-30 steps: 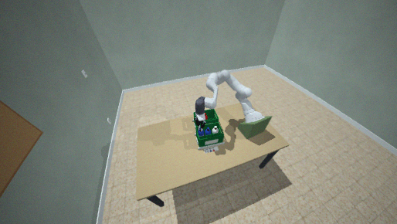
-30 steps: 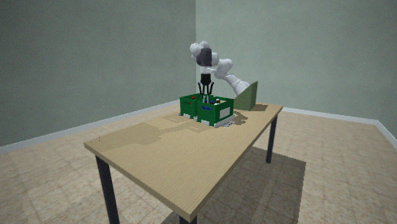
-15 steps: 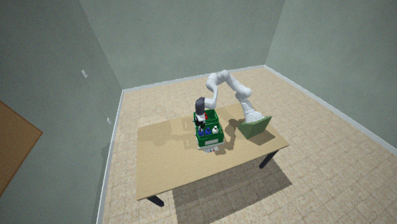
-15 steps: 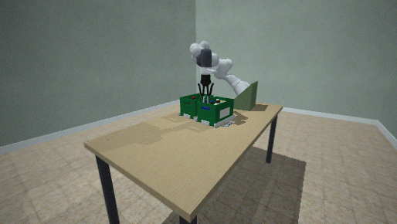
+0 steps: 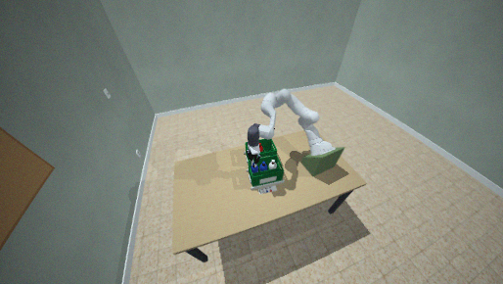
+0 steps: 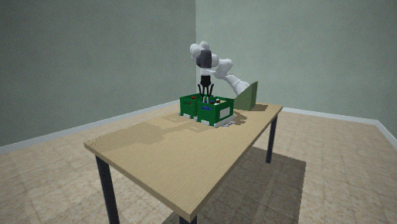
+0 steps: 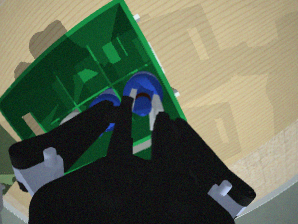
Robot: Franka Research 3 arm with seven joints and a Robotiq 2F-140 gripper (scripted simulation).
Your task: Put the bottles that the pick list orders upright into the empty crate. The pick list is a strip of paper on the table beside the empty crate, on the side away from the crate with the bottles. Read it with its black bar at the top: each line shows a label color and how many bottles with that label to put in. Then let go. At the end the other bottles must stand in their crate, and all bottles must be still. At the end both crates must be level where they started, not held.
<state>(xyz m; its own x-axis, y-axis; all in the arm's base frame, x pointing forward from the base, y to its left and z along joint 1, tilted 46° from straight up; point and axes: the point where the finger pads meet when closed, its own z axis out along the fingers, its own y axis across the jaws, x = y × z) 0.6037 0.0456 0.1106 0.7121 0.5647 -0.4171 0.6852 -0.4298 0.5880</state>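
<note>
Now: hand 9 cm past the blue-capped bottle and 9 cm above it. Also, from my hand: pick list: 7 cm behind, 18 cm to the left, 18 cm below; then white-capped bottle: 18 cm behind, 9 cm below; then green-capped bottle: 3 cm behind, 14 cm to the right, 9 cm below.
</note>
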